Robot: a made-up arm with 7 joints.
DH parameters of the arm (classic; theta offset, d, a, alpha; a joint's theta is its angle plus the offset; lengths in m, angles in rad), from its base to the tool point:
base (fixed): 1.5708 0.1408 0 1.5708
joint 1: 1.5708 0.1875 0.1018 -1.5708
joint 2: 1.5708 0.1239 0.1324 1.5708
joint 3: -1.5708 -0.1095 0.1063 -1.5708
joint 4: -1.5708 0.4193 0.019 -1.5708
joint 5: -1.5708 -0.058 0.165 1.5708
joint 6: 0 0.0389 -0.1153 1.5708
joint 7: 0 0.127 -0.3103 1.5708
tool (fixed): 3.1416 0.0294 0 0
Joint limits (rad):
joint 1: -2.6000..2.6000
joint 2: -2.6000..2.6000
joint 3: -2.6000..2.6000
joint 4: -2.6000..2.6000
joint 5: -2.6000..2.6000
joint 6: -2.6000..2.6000
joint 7: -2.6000..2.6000
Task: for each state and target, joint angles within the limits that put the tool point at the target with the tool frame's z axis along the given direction. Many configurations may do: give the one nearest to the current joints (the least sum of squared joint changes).
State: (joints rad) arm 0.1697 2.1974 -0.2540 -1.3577 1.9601 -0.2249 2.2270
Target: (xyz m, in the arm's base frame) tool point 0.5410 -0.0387 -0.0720 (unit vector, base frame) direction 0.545 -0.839 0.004
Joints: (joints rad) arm 0.1458 1.6284 0.2318 -1.6374 2.2973 -0.7064 2.2749
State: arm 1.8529 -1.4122 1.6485 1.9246 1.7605 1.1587 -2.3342
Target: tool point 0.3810 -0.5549 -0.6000 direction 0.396 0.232 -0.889
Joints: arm 1.9084 -1.9864 1.5428 1.6675 2.1698 0.7455 -2.6000
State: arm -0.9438 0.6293 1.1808 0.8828 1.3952 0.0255 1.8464
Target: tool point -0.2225 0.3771 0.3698 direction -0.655 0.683 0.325
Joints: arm -1.5347 -0.1878 0.9428 0.9363 1.2180 -0.2041 1.9980
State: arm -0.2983 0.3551 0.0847 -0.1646 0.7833 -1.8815 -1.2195
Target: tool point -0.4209 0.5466 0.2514 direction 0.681 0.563 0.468
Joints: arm 0.0029 -0.2325 -0.5159 -0.2099 0.9303 -1.8266 -1.1310
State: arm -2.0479 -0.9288 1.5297 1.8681 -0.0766 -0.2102 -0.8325
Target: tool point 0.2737 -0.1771 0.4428 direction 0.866 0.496 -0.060
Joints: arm -1.4047 -1.7093 1.9272 1.0718 -0.3241 0.6583 -0.8318
